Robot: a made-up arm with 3 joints.
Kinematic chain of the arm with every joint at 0, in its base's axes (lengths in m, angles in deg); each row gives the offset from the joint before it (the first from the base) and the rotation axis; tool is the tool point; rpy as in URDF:
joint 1: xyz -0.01 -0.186 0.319 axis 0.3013 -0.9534 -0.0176
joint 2: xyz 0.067 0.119 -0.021 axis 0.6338 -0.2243 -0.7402
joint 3: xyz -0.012 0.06 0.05 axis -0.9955 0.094 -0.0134
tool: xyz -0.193 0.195 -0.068 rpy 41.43 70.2 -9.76
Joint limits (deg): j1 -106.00..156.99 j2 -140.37..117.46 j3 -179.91..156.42
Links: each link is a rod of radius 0.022 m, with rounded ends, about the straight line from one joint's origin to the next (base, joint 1, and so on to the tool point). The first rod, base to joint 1, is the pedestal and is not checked.
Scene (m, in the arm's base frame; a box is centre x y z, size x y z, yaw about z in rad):
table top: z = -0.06
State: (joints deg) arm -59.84 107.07 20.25
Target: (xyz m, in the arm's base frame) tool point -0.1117 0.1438 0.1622
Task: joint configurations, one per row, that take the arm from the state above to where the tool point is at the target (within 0.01 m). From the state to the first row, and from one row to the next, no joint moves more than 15 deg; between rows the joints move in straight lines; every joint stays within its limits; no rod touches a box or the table.
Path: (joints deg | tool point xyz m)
1: -62.00 104.19 33.51 | 0.1801 0.1319 0.1475
2: -64.16 101.32 46.78 | 0.1230 0.1446 0.1183
3: -66.32 98.44 60.04 | 0.0602 0.1523 0.1051
4: -68.48 95.56 73.31 | -0.0032 0.1546 0.1086
5: -70.63 92.69 86.57 | -0.0620 0.1516 0.1283
6: -72.79 89.81 99.84 | -0.1117 0.1438 0.1622

